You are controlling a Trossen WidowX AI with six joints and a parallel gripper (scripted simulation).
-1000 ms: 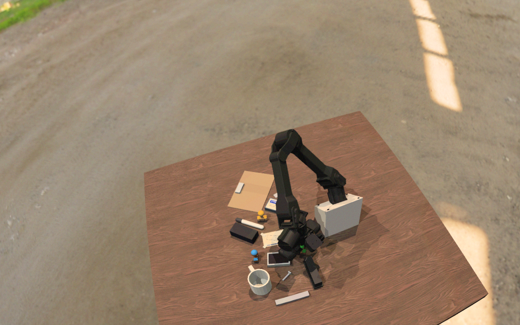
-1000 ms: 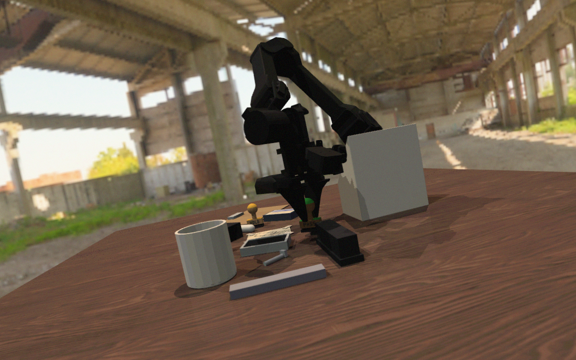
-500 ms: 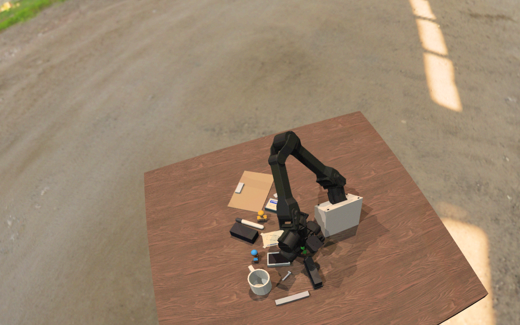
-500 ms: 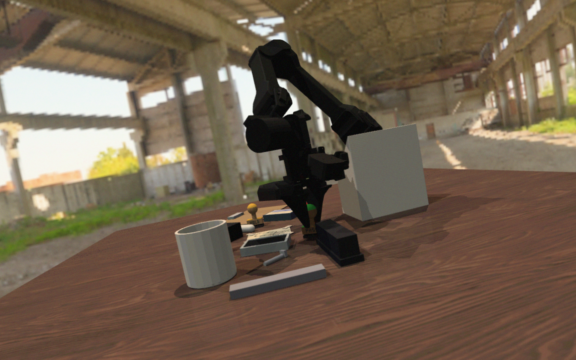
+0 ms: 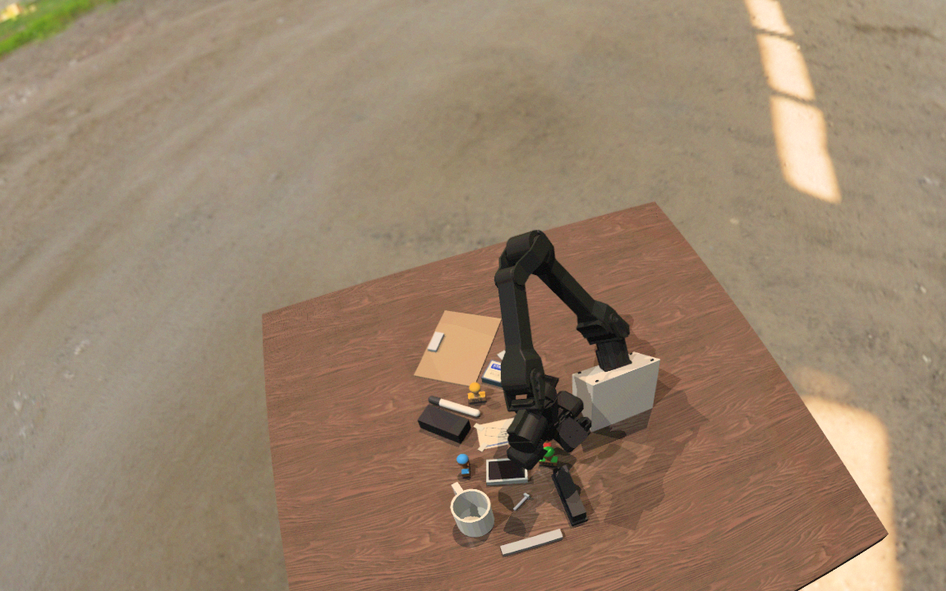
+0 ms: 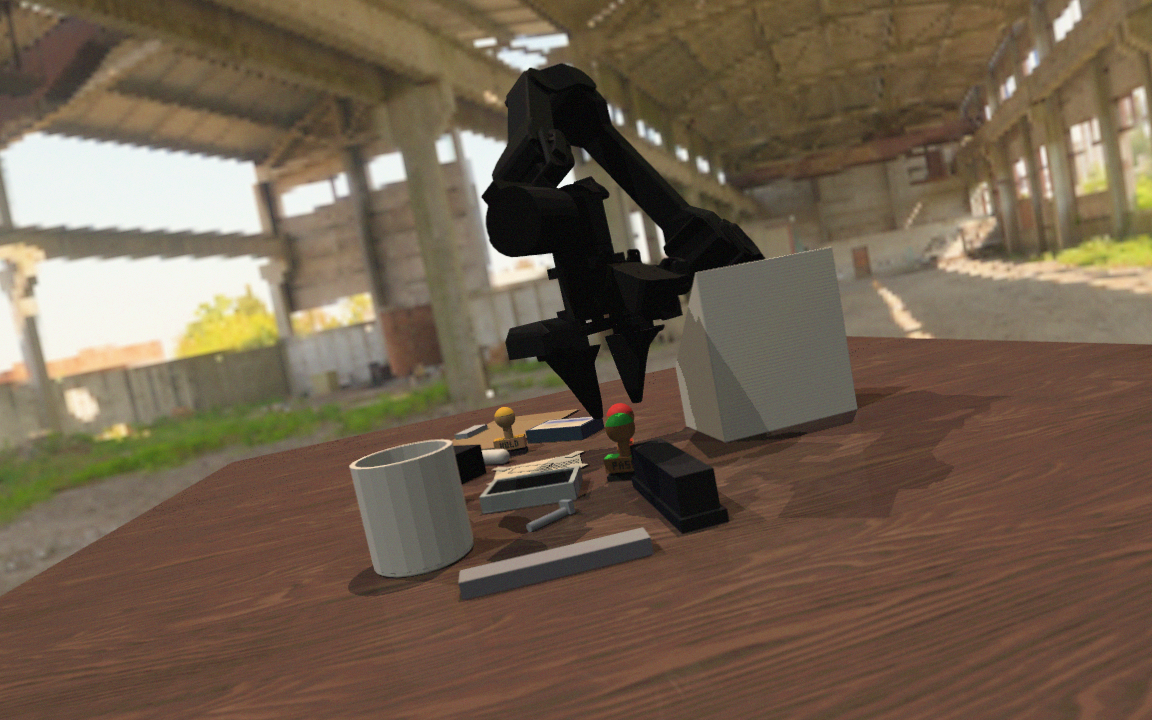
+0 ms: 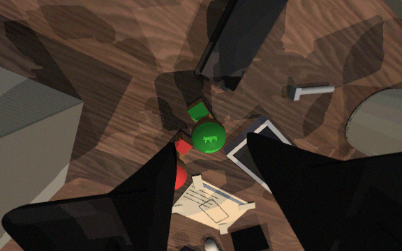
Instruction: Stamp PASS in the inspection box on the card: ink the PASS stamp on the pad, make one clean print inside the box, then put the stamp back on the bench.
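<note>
The green-knobbed stamp lies 50 mm below my gripper tip. The rest, counted from my gripper tip: ink pad 100 mm ahead, 60 mm below; then long black block 20 mm behind, 100 mm to the left, 50 mm below; then red-knobbed stamp 10 mm behind, 50 mm to the right, 50 mm below.
</note>
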